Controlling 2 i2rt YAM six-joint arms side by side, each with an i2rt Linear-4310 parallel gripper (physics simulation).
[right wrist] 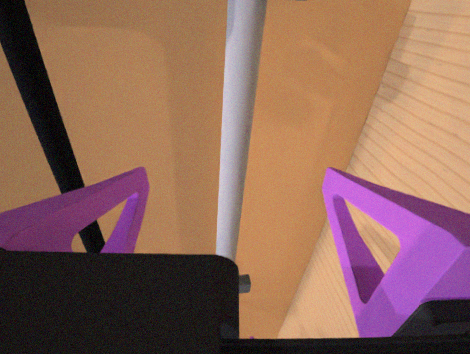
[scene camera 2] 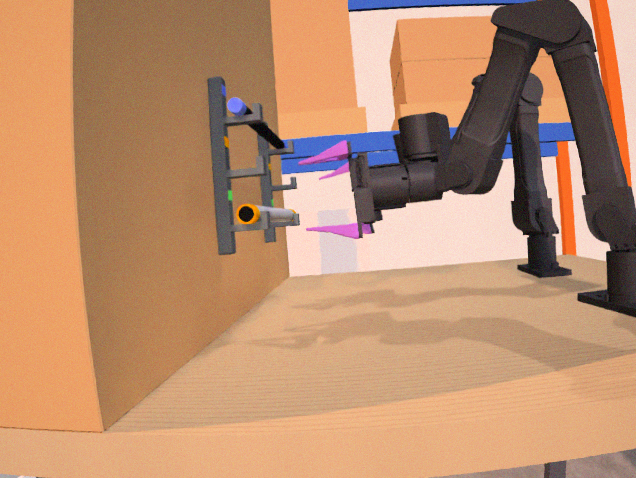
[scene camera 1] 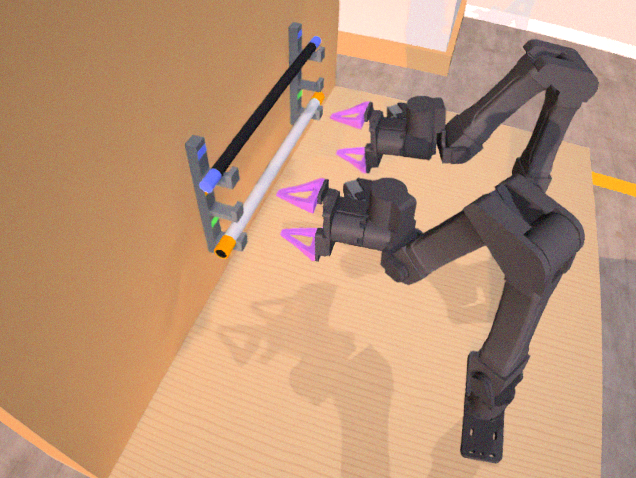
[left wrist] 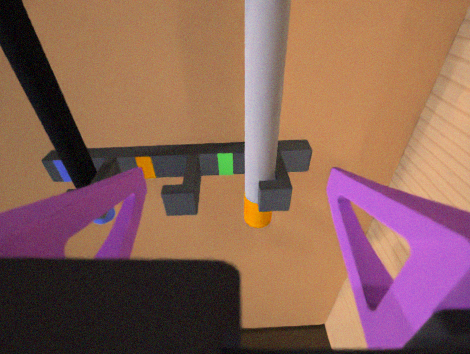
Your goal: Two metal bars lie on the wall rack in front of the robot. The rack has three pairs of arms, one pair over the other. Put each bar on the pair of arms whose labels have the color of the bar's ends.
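Frame: origin at the left arm's base, x ahead, y left, z up, level; centimetres.
Where they show: left gripper, fingertip midpoint: (scene camera 2: 302,196) (scene camera 1: 279,213) (left wrist: 236,177); right gripper, fingertip midpoint: (right wrist: 235,177) (scene camera 2: 324,204) (scene camera 1: 334,134); left arm's base at its link origin: (scene camera 2: 630,306) (scene camera 1: 483,405); right arm's base at its link origin: (scene camera 2: 542,271).
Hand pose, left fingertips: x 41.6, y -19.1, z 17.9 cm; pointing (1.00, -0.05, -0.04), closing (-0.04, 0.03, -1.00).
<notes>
Each offset is from my left fingertips to the top centre of the thing. Level surfaces: height alone.
A black bar with blue ends {dx +5.6, dy -15.5, dz +13.7 cm} (scene camera 1: 263,110) (scene camera 2: 266,134) (left wrist: 47,90) (right wrist: 46,105) lies on the top, blue-labelled pair of arms of the grey rack {dx +8.4, dy +5.1, dz +17.6 cm} (scene camera 1: 197,167) (scene camera 2: 218,154) (left wrist: 170,165). A white bar with orange ends {dx +5.0, dy -15.7, dz -0.8 cm} (scene camera 1: 273,172) (scene camera 2: 277,214) (left wrist: 265,90) (right wrist: 240,100) lies on the bottom, green-labelled pair. The middle, orange-labelled pair holds no bar. My left gripper (scene camera 1: 279,213) (scene camera 2: 303,196) (left wrist: 236,177) is open and stands off from the rack, facing the white bar near its near end. My right gripper (scene camera 1: 334,134) (right wrist: 235,177) is open, also facing the white bar, farther along it.
The rack is fixed to a tall brown wall panel (scene camera 1: 102,179) (scene camera 2: 169,179) that rises from the wooden table {dz -17.9 cm} (scene camera 1: 231,411) (scene camera 2: 308,385). Behind, in scene camera 2, stand cardboard boxes (scene camera 2: 447,77) on a blue and orange shelf. The two grippers are close side by side.
</notes>
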